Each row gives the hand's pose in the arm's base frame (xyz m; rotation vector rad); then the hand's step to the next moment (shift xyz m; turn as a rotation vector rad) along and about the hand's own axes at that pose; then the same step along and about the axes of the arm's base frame.
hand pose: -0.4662 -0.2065 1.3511 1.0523 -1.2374 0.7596
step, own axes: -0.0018 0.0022 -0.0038 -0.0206 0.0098 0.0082
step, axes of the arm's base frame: -0.0010 0.0045 -0.0013 -0.0160 -0.0024 -0.0180
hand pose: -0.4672 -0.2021 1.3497 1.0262 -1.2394 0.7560
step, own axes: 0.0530 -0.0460 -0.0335 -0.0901 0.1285 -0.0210
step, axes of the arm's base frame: 0.0648 0.0097 0.0419 -0.1254 0.0745 -0.0617
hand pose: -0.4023 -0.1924 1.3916 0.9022 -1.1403 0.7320
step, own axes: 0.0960 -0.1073 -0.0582 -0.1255 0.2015 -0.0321
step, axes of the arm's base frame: 0.1433 0.0058 0.0597 -0.1927 0.1166 -0.0815
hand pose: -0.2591 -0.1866 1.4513 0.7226 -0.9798 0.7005
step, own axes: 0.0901 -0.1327 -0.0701 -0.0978 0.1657 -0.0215
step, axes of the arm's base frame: 0.1730 -0.0026 0.0263 -0.1587 0.0930 -0.0603
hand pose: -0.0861 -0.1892 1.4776 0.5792 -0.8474 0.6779
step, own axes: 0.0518 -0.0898 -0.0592 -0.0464 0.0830 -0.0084
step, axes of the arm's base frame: 0.1192 -0.0014 -0.0063 -0.0794 0.0457 -0.0268
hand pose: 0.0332 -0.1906 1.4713 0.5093 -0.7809 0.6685
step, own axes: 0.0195 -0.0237 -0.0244 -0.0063 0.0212 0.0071
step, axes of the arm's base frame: 0.0385 0.0063 -0.0039 -0.0217 0.0077 0.0031
